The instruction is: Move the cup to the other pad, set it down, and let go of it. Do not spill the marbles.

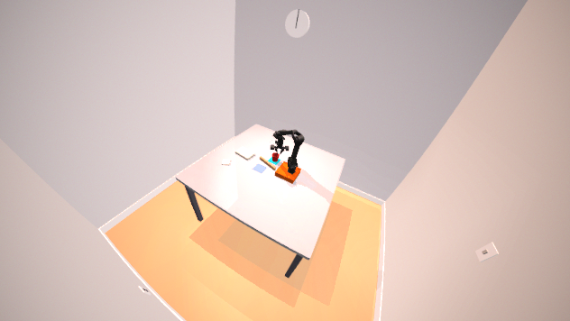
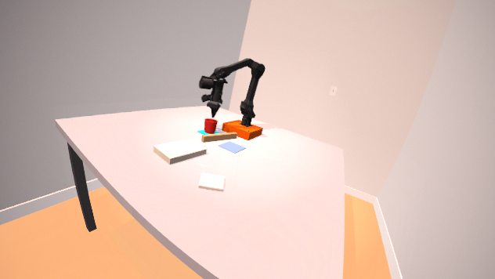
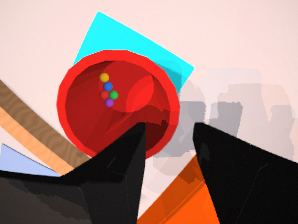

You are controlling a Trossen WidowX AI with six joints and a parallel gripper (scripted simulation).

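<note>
My gripper tip is 3 cm short of the red cup, 1 cm to the right of it and 5 cm above it. From my gripper tip the other things lie so: wooden bar (4 cm ahead, 12 cm to the left, 8 cm below); then cyan pad (3 cm ahead, 2 cm to the left, 9 cm below); then pale blue pad (6 cm ahead, 22 cm to the left, 9 cm below).
</note>
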